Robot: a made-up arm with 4 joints. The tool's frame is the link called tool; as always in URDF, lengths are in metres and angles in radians.
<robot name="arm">
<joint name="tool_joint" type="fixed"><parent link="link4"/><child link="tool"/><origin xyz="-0.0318 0.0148 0.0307" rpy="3.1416 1.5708 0"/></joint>
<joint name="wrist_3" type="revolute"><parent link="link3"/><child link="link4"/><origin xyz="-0.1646 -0.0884 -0.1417"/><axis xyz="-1 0 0"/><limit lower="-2.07" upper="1.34"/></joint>
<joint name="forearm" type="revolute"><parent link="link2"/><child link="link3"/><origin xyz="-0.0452 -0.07 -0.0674"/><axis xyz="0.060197 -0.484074 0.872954"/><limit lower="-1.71" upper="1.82"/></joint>
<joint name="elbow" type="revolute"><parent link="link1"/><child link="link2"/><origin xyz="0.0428 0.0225 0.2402"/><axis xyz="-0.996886 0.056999 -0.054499"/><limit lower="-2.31" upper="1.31"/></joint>
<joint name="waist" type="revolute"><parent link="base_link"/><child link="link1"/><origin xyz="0.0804 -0.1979 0.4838"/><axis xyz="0 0 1"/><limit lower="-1.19" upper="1.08"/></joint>
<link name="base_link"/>
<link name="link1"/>
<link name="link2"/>
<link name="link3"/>
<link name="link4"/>
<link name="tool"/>
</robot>
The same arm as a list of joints. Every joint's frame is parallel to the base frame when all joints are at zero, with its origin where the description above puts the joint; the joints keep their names.
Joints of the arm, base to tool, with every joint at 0 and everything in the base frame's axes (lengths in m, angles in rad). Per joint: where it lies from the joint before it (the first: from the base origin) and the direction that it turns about. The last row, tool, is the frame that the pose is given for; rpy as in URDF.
waist: axis +z offset 0.0804 -0.1979 0.4838
elbow: axis -0.996886 0.056999 -0.054499 offset 0.0428 0.0225 0.2402
forearm: axis 0.060197 -0.484074 0.872954 offset -0.0452 -0.07 -0.0674
wrist_3: axis -x offset -0.1646 -0.0884 -0.1417
tool: offset -0.0318 0.0148 0.0307 rpy -3.1416 1.5708 0
Joint limits (rad, base to tool): -1.19..1.08 -2.31..1.31 -1.71..1.82 -2.07..1.34

